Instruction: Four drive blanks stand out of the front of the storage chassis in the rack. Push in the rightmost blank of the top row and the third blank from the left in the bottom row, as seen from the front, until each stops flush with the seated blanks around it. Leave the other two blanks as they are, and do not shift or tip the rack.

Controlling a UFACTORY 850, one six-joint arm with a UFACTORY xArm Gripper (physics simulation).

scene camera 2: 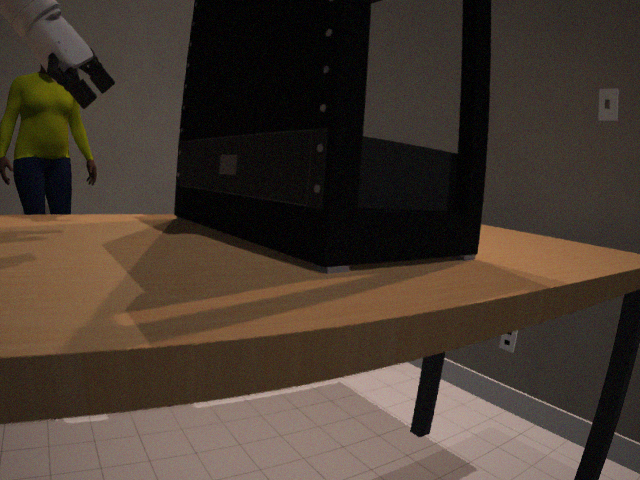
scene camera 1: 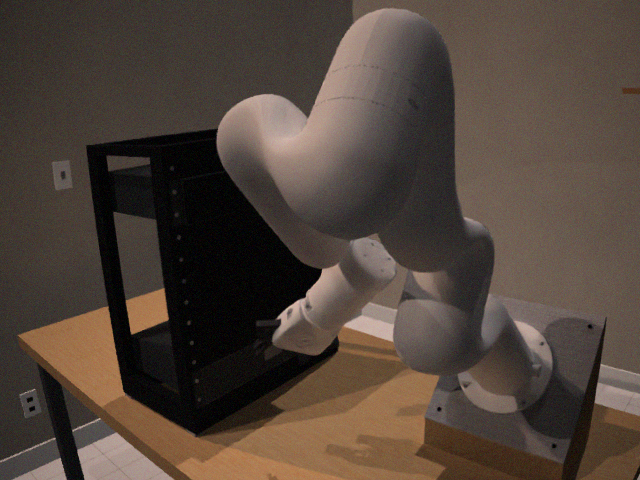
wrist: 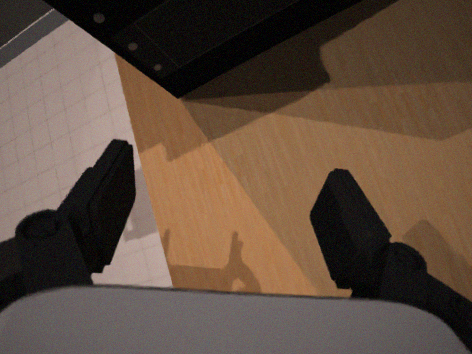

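The black rack (scene camera 1: 168, 258) (scene camera 2: 343, 155) (wrist: 172, 86) stands upright on the table. Its front is very dark, and in scene camera 1 the arm covers much of it. The four protruding drive blanks and the seated blanks cannot be made out in any view. A dark box (scene camera 1: 133, 192) shows through the upper side of the rack; whether it is the storage chassis cannot be told. My gripper (scene camera 1: 262, 335) (scene camera 2: 97, 93) (wrist: 231, 181) is open and empty, pointing obliquely downward in front of the rack. In the wrist view the rack's lower front corner lies beyond the fingers, with visible distance between them.
A lower unit's grey front panel (scene camera 2: 268, 167) bears a pale square (scene camera 2: 227, 164). The wooden table (scene camera 1: 310, 408) (scene camera 2: 232, 320) (wrist: 200, 200) carries the rack and the arm's pedestal (scene camera 1: 516, 439). The table edge runs close to the rack's side. A person (scene camera 2: 43, 124) stands in the background.
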